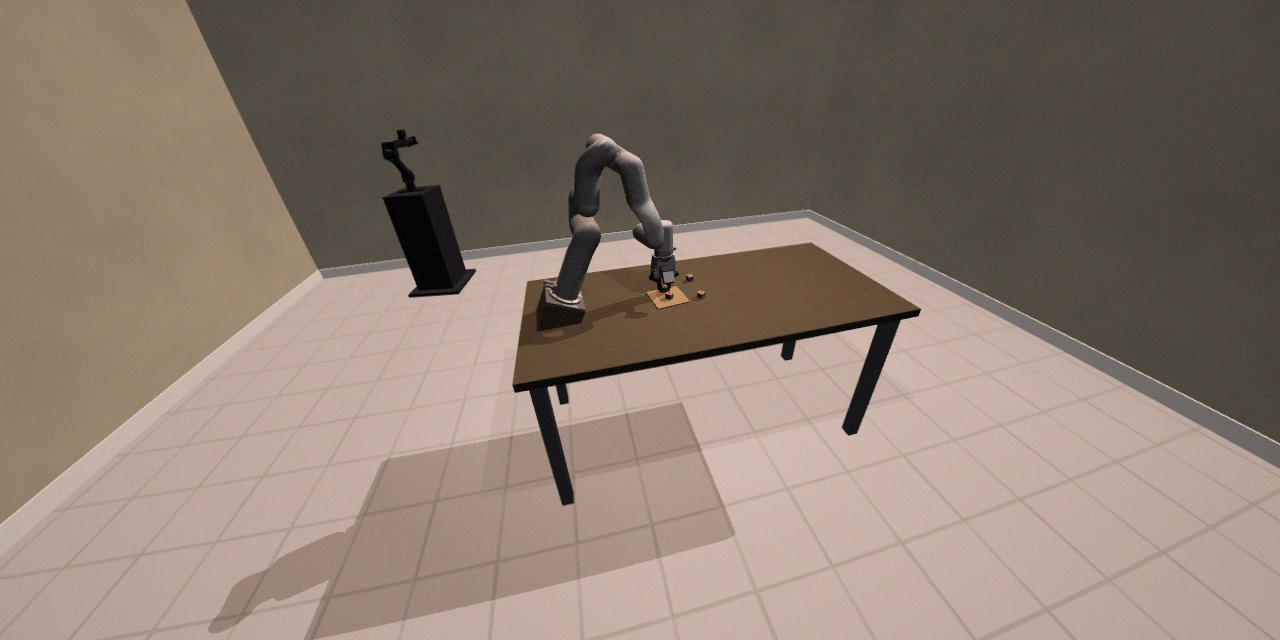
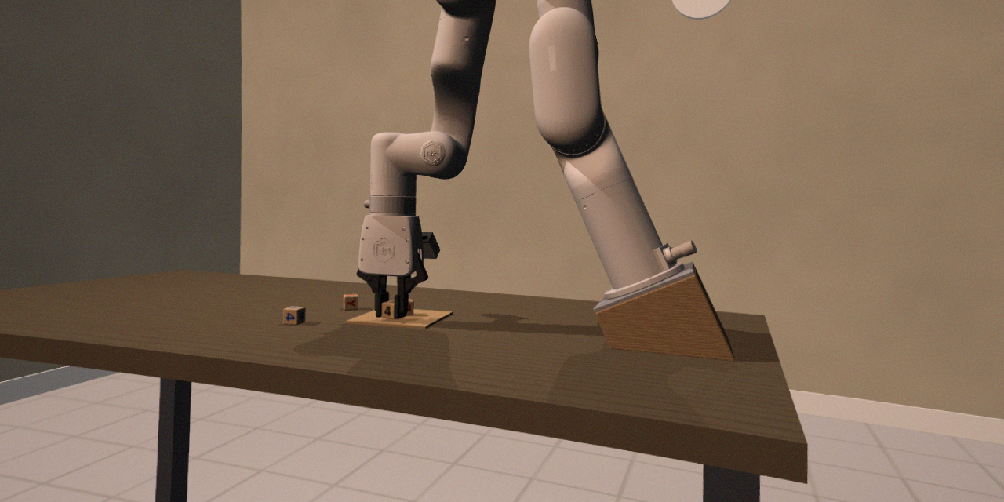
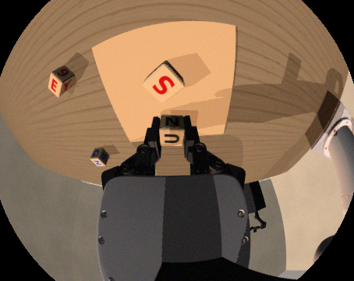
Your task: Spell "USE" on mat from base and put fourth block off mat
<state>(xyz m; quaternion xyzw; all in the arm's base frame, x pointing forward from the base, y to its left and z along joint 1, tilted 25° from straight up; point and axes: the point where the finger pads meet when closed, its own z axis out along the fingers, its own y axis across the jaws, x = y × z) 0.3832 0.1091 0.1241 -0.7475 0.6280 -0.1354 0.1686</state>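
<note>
Right now the tan mat is 40 mm to the right of my hand, 30 mm below it and 10 mm ahead of it.
</note>
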